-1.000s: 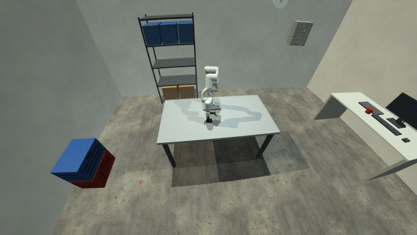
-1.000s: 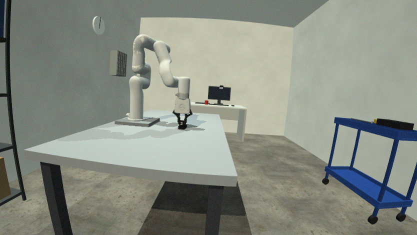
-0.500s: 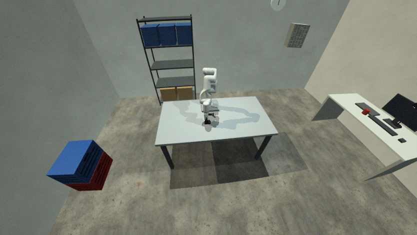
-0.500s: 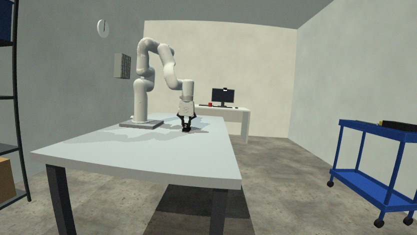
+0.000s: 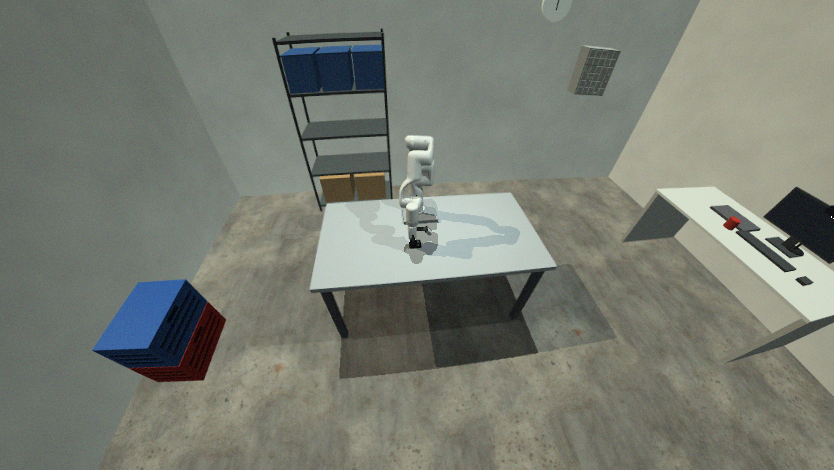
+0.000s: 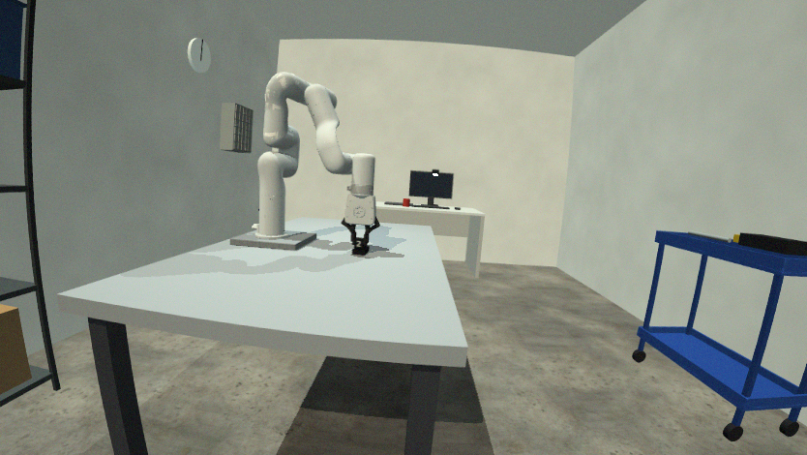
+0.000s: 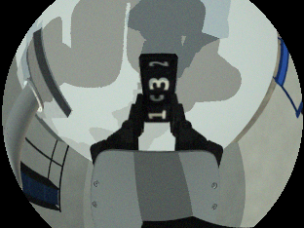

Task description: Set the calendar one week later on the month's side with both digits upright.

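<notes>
Now: hand 1 cm above the cube.
</notes>
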